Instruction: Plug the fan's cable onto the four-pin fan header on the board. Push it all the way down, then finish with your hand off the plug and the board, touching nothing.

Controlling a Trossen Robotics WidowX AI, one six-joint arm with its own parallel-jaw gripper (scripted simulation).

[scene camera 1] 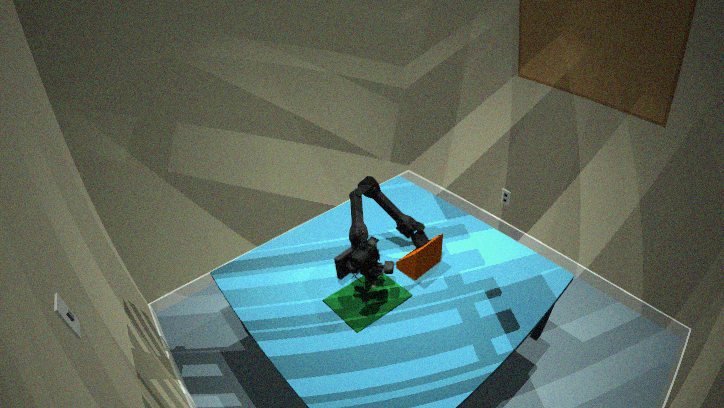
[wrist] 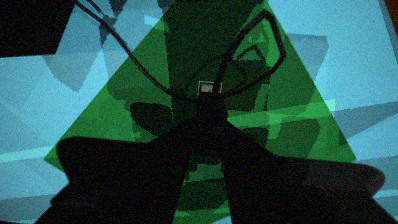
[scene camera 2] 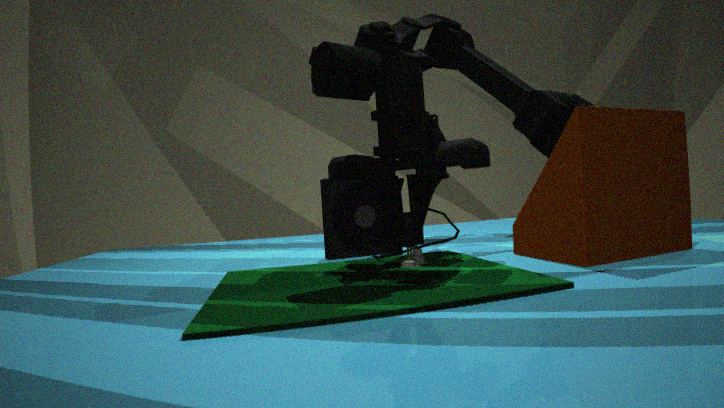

Path:
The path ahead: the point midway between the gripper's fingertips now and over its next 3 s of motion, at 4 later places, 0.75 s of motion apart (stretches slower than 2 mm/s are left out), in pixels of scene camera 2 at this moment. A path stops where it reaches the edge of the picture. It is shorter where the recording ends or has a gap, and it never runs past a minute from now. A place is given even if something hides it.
My gripper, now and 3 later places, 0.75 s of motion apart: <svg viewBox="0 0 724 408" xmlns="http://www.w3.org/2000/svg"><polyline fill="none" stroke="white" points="409,236 409,239 409,250 406,207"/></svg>

